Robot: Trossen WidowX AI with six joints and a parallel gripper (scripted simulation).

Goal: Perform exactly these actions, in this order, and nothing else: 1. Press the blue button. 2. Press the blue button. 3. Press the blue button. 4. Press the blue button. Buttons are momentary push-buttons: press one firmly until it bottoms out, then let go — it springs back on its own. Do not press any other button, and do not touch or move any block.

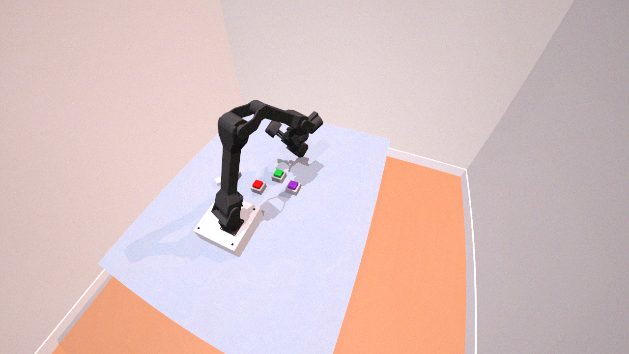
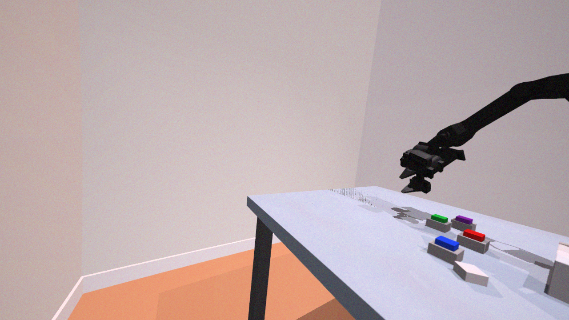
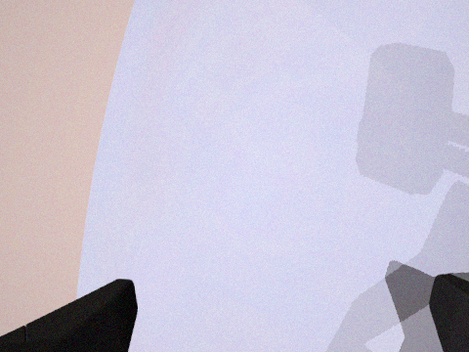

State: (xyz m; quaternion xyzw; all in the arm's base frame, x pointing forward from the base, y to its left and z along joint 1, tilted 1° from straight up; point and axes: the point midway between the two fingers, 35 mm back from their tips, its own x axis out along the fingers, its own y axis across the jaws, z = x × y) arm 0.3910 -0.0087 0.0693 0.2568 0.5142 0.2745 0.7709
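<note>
My gripper tip is 18 cm past the blue button, 15 cm to the right of it and 8 cm above it. Also, from my gripper tip: purple button (14 cm behind, 12 cm to the right, 8 cm below); then red button (19 cm behind, 1 cm to the left, 8 cm below); then green button (10 cm behind, 4 cm to the right, 8 cm below).
</note>
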